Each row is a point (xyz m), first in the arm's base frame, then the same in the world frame.
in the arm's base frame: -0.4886 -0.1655 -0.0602
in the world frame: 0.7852 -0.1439 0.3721
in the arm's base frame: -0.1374 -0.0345 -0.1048
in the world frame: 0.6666 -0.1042 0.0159
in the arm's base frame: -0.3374 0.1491 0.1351
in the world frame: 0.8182 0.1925 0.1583
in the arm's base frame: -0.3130 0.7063 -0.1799
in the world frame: 0.2955 0.5589 0.1047
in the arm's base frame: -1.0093 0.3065 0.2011
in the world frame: 0.8543 0.4744 0.7906
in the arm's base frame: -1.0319 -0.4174 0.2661
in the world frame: 1.2219 -0.1441 0.8959
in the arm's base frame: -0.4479 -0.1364 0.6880
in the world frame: 1.4458 0.1817 0.2313
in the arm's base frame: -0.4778 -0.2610 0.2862
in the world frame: 1.1378 -0.0895 0.3286
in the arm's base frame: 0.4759 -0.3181 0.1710
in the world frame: 0.9964 -0.3494 -0.5871
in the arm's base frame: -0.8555 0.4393 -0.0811
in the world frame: 0.5332 0.4519 0.6592
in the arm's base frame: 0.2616 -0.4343 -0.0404
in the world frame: 0.8687 -0.5038 -0.3342
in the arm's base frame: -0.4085 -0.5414 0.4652
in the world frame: 1.4141 -0.2793 0.2727
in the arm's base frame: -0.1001 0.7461 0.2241
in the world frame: 0.6297 0.7239 -0.1622
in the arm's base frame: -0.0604 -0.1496 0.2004
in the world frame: 0.9861 -0.0955 -0.0848
